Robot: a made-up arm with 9 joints. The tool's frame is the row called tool. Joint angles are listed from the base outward.
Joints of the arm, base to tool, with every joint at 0 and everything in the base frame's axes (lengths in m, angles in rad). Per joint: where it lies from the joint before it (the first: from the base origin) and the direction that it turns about. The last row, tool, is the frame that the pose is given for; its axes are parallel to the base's.
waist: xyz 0 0 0.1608 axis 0 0 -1
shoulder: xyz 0.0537 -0.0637 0.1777 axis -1 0 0
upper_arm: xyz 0.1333 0.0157 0.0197 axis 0 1 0
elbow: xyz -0.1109 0.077 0.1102 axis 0 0 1
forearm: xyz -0.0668 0.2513 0.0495 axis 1 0 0
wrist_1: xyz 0.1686 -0.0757 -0.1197 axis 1 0 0
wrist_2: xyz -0.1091 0.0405 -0.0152 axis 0 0 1
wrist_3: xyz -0.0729 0.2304 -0.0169 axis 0 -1 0
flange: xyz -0.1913 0.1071 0.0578 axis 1 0 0
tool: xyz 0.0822 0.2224 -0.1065
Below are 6 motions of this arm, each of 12 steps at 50 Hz.
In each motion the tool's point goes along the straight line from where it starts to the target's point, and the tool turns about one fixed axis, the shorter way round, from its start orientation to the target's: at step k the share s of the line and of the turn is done. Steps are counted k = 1, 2, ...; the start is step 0. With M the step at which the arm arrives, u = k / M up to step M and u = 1 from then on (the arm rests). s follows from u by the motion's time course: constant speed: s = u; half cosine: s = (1 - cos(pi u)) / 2; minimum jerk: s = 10 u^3 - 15 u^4 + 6 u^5.
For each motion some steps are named. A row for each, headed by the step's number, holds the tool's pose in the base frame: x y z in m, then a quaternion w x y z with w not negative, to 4 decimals.
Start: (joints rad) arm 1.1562 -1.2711 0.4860 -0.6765 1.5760 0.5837 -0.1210 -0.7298 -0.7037
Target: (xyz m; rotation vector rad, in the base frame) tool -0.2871 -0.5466 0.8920 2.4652 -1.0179 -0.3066
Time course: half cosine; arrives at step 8
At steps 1, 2, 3, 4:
1: -0.3640 -0.4759 0.8531 0.1955 0.8629 -0.4481 -0.1283
2: -0.3553 -0.4839 0.8575 0.1991 0.8668 -0.4394 -0.1264
3: -0.3424 -0.4958 0.8641 0.2044 0.8725 -0.4263 -0.1236
4: -0.3271 -0.5098 0.8718 0.2106 0.8789 -0.4107 -0.1202

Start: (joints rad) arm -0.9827 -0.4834 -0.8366 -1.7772 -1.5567 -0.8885 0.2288 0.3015 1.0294
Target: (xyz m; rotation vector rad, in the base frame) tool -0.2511 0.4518 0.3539 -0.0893 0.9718 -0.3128
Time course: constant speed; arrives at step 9
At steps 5, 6, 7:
5: -0.2766 0.4382 0.3396 0.8833 -0.0624 0.4489 -0.1196
6: -0.2702 0.4416 0.3432 0.8805 -0.0575 0.4530 -0.1271
7: -0.2638 0.4450 0.3468 0.8776 -0.0526 0.4570 -0.1346

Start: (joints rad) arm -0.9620 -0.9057 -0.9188 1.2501 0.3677 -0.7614 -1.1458 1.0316 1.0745
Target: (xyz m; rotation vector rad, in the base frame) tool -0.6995 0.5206 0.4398 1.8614 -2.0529 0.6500
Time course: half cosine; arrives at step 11
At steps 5, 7, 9, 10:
5: -0.7152 0.4719 0.4509 0.1680 0.6668 -0.6864 0.2366
7: -0.7076 0.4957 0.4455 0.1578 0.6572 -0.6997 0.2314
9: -0.7017 0.5138 0.4413 0.1500 0.6497 -0.7097 0.2274
10: -0.7001 0.5189 0.4402 0.1478 0.6476 -0.7125 0.2263

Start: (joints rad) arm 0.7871 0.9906 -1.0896 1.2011 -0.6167 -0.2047 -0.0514 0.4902 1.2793
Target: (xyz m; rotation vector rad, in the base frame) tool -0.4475 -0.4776 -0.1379 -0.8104 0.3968 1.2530
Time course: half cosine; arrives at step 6
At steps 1, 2, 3, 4, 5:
1: -0.4493 -0.4837 -0.1272 0.7129 -0.3510 0.1929 0.5756
2: -0.4489 -0.4825 -0.1293 0.7136 -0.3540 0.1902 0.5738
3: -0.4484 -0.4809 -0.1322 0.7146 -0.3580 0.1866 0.5712
4: -0.4480 -0.4792 -0.1350 0.7156 -0.3621 0.1829 0.5687
5: -0.4476 -0.4780 -0.1371 0.7162 -0.3650 0.1803 0.5668

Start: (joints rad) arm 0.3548 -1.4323 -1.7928 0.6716 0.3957 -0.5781 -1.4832 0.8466 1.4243
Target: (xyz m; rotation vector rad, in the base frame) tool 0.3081 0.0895 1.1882 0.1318 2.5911 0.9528
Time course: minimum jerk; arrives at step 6
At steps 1, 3, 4, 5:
1: 0.2829 0.1169 1.1852 0.1823 -0.0039 0.9203 0.3463
3: 0.2950 0.1037 1.1866 0.1850 0.0205 0.9208 0.3427
4: 0.3026 0.0955 1.1875 0.1866 0.0358 0.9209 0.3403
5: 0.3072 0.0905 1.1881 0.1875 0.0450 0.9208 0.3389

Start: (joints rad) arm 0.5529 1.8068 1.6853 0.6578 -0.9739 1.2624 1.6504 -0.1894 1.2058
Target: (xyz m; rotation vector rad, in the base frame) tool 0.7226 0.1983 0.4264 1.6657 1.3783 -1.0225
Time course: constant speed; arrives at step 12
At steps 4, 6, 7, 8, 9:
4: 0.7096 0.1183 0.4830 0.3921 0.7044 0.4539 -0.3794
6: 0.7128 0.1383 0.4689 0.3861 0.6910 0.4750 -0.3844
7: 0.7144 0.1483 0.4618 0.3829 0.6842 0.4854 -0.3868
8: 0.7161 0.1583 0.4547 0.3797 0.6772 0.4958 -0.3892
9: 0.7177 0.1683 0.4476 0.3765 0.6701 0.5060 -0.3914

